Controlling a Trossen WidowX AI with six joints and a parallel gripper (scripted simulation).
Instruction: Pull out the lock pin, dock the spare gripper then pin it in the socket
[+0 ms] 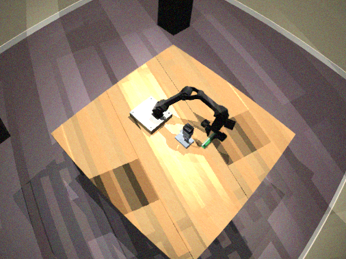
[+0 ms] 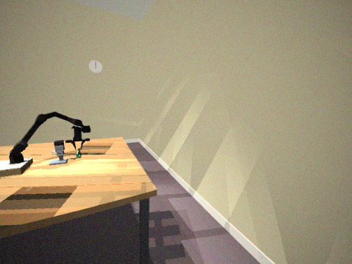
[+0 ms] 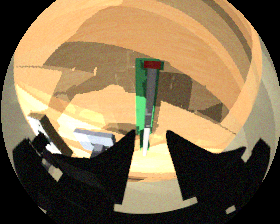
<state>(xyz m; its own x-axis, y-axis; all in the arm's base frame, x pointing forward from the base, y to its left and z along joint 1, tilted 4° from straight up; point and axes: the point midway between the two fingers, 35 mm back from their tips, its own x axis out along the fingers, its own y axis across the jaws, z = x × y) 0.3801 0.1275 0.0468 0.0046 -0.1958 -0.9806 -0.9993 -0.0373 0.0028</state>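
The green strip lies 30 mm below my gripper tip and 10 mm to the left of it. Round my gripper tip: spare gripper 110 mm to the right, 110 mm behind, 70 mm above; then grey mount 120 mm behind, 110 mm to the right.
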